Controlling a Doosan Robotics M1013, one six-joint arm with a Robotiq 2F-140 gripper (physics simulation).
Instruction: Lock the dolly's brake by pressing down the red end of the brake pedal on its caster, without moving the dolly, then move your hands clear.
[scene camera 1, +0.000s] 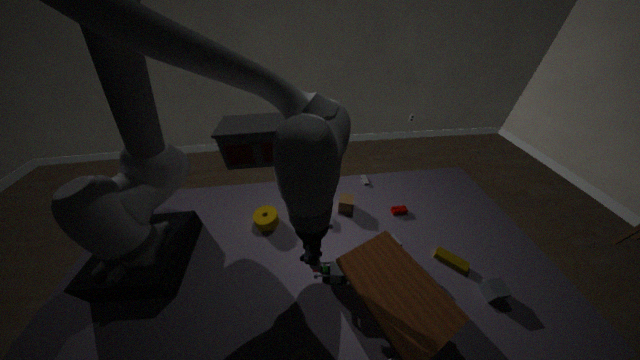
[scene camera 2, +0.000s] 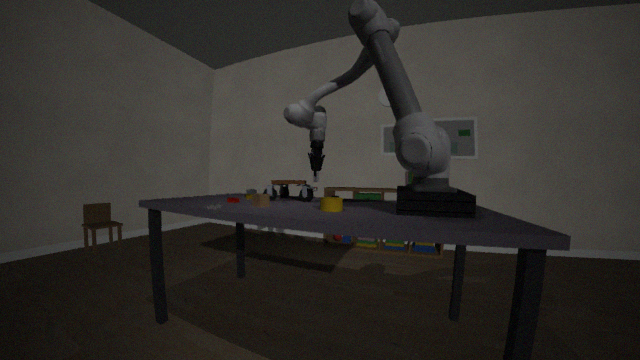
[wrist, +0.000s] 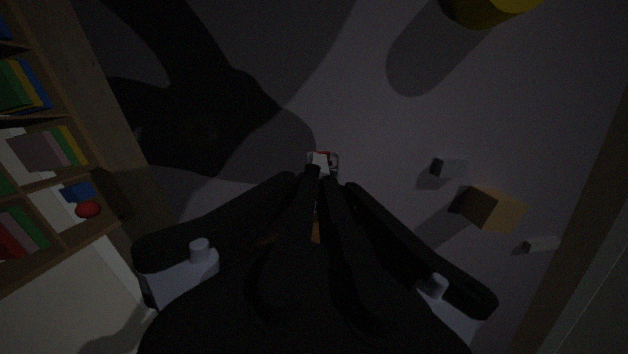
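Where they show: gripper, between the fingertips: (scene camera 1: 315, 266) (scene camera 2: 316, 182) (wrist: 317, 164); arm's base, origin of its link: (scene camera 1: 135, 248) (scene camera 2: 429, 189).
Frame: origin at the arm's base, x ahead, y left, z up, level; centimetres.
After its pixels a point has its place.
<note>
The dolly (scene camera 1: 400, 290) {x 78.4, y -33.1, z 2.8 cm} (scene camera 2: 288, 182) {x 73.9, y -17.6, z 1.7 cm} has a brown wooden deck on casters. Its near caster (scene camera 2: 306, 193) {x 63.3, y -19.4, z -4.6 cm} carries the brake pedal, whose green part (scene camera 1: 325, 269) {x 61.0, y -21.0, z -0.9 cm} shows beside the deck corner in scene camera 1. The pedal's red end (scene camera 1: 315, 270) {x 58.0, y -20.7, z -0.7 cm} (wrist: 325, 153) {x 57.6, y -19.6, z -0.6 cm} shows partly, right at the fingertips in the wrist view. My gripper (scene camera 1: 314, 263) {x 58.0, y -20.8, z 2.1 cm} (scene camera 2: 316, 177) {x 58.0, y -20.8, z 2.1 cm} (wrist: 317, 164) {x 58.0, y -20.8, z 2.1 cm} is shut and empty, pointing down. In scene camera 2 its tips are slightly above the pedal, beside the deck. The fingers hide part of the pedal, and contact cannot be made out.
A yellow ring (scene camera 1: 265, 218) {x 43.5, y 5.7, z -4.2 cm} (scene camera 2: 331, 204) {x 42.6, y 12.6, z -6.6 cm}, a tan block (scene camera 1: 346, 204) {x 77.1, y 4.6, z -4.1 cm} (scene camera 2: 261, 200) {x 76.2, y 10.4, z -6.5 cm} (wrist: 507, 212) {x 77.0, y 7.8, z -3.7 cm}, a red brick (scene camera 1: 399, 210) {x 99.4, y -1.8, z -7.4 cm} (scene camera 2: 233, 200) {x 98.7, y 1.1, z -8.5 cm}, a yellow bar (scene camera 1: 451, 260) {x 105.5, y -26.9, z -7.3 cm} and a grey block (scene camera 1: 495, 289) {x 110.2, y -39.4, z -4.4 cm} lie on the table (scene camera 1: 240, 320) {x 33.5, y -26.4, z -9.7 cm} (scene camera 2: 370, 225) {x 26.4, y 35.8, z -9.7 cm}. The arm's black base (scene camera 2: 435, 204) {x 1.9, y 15.7, z -5.0 cm} stands at one end.
</note>
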